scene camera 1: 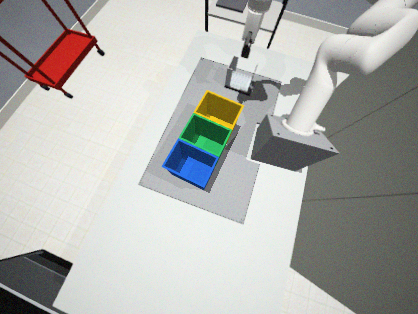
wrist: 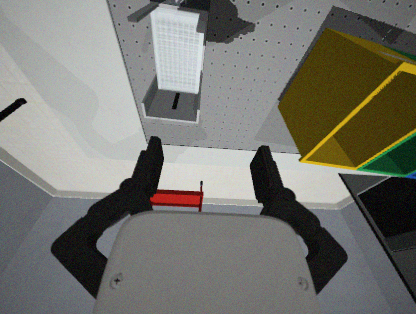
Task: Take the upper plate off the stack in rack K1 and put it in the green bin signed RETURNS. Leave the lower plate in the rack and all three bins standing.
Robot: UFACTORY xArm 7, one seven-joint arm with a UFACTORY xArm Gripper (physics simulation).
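Places are measured from the arm's base along level axes (x ahead, y left, z up), in centimetres.
Pixels of known places: gripper, fingertip midpoint: (scene camera 1: 247, 49) (wrist: 209, 151); arm's base, origin of the base link: (scene camera 1: 296, 128).
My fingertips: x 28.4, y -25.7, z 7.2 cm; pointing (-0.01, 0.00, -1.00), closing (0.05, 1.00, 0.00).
Note:
Ahead of a thing's pixels: the offset from my fingertips to its top centre. "pt": to the spot under its first point. Level surfaces: height alone.
The upper plate @[dz -22.3, dx +0.3, dy -5.7 cm] (scene camera 1: 241, 80) (wrist: 177, 55) is white with a fine grid of wells and lies in rack K1 @[pt dz -18.4, dx +5.7, dy -10.6 cm] (scene camera 1: 233, 64) (wrist: 159, 107), a grey holder with upright corner pieces. The lower plate cannot be told apart from it. My gripper (scene camera 1: 246, 52) (wrist: 209, 151) is open and empty. In the scene view it appears just beyond the rack, with its fingers close together from that angle. In the wrist view the rack lies ahead of the fingertips, apart from them. The green bin @[dz -9.0, dx +6.2, dy +38.7 cm] (scene camera 1: 206, 131) (wrist: 395, 157) stands upright; its RETURNS sign is not readable.
The yellow bin @[dz -9.0, dx +4.3, dy +25.7 cm] (scene camera 1: 219, 107) (wrist: 317, 90) stands between the rack and the green bin. The blue bin @[dz -9.0, dx +8.1, dy +51.6 cm] (scene camera 1: 191, 164) stands on the green bin's other side. All stand on a grey perforated board @[dz -27.0 cm] (scene camera 1: 232, 200) (wrist: 235, 110). A red cart (scene camera 1: 62, 57) (wrist: 177, 198) stands beyond the table. The arm's grey base box (scene camera 1: 290, 147) is at right.

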